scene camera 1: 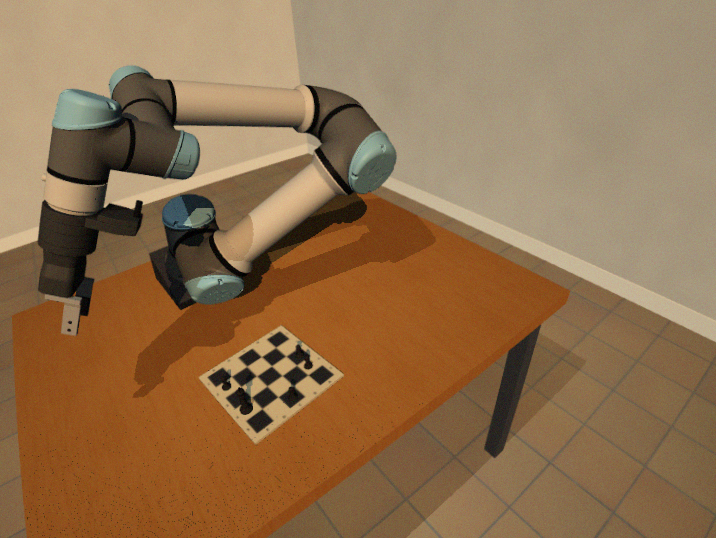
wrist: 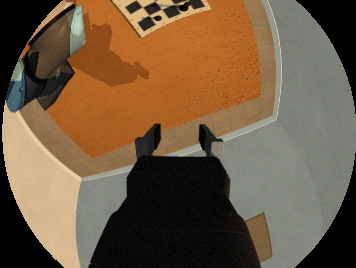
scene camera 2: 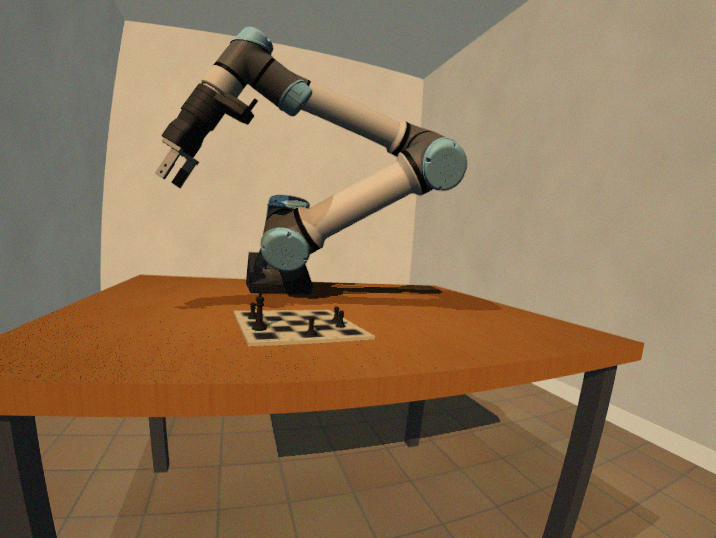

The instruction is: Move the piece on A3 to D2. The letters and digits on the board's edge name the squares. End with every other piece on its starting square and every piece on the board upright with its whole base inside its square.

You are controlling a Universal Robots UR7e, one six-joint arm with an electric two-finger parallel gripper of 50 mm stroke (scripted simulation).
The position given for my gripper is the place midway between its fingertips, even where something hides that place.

Observation:
In view: my gripper [scene camera 1: 75, 323] and a chessboard [scene camera 1: 266, 369].
The chessboard is seen too in scene camera 2 [scene camera 2: 283, 327]. My gripper is seen too in the wrist view [wrist: 179, 131] and in scene camera 2 [scene camera 2: 168, 181].

